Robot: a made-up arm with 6 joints. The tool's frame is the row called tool.
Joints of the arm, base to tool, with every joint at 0 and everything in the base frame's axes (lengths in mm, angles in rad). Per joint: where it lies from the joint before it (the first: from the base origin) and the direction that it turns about. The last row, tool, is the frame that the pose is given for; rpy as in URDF.
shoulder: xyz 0 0 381.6 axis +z
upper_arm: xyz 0 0 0 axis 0 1 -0.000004
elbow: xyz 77 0 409.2 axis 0 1 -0.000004
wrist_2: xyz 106.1 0 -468.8 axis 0 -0.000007 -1
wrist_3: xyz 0 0 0 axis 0 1 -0.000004
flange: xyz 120.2 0 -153.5 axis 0 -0.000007 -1
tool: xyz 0 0 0 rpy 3.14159 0 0
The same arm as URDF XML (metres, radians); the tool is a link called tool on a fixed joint. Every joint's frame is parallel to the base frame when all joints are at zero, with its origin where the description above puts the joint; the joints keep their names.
<robot name="arm">
  <link name="base"/>
  <link name="link1"/>
  <link name="link2"/>
  <link name="link3"/>
  <link name="link4"/>
  <link name="link5"/>
  <link name="link6"/>
  <link name="tool"/>
  <joint name="shoulder" type="continuous">
    <parent link="base"/>
    <child link="link1"/>
    <origin xyz="0.0000 0.0000 0.3816"/>
    <axis xyz="0 0 1"/>
  </joint>
  <joint name="upper_arm" type="continuous">
    <parent link="link1"/>
    <child link="link2"/>
    <origin xyz="0.0000 0.0000 0.0000"/>
    <axis xyz="0 1 0"/>
  </joint>
  <joint name="elbow" type="continuous">
    <parent link="link2"/>
    <child link="link3"/>
    <origin xyz="0.0770 0.0000 0.4092"/>
    <axis xyz="0 1 0"/>
  </joint>
  <joint name="wrist_2" type="continuous">
    <parent link="link3"/>
    <child link="link4"/>
    <origin xyz="0.1061 0.0000 -0.4688"/>
    <axis xyz="0 0 -1"/>
  </joint>
  <joint name="wrist_3" type="continuous">
    <parent link="link4"/>
    <child link="link5"/>
    <origin xyz="0.0000 0.0000 0.0000"/>
    <axis xyz="0 1 0"/>
  </joint>
  <joint name="flange" type="continuous">
    <parent link="link5"/>
    <child link="link6"/>
    <origin xyz="0.1202 0.0000 -0.1535"/>
    <axis xyz="0 0 -1"/>
  </joint>
  <joint name="tool_joint" type="fixed">
    <parent link="link6"/>
    <child link="tool"/>
    <origin xyz="0.0000 0.0000 0.0000" rpy="3.1416 0.0000 0.0000"/>
  </joint>
</robot>

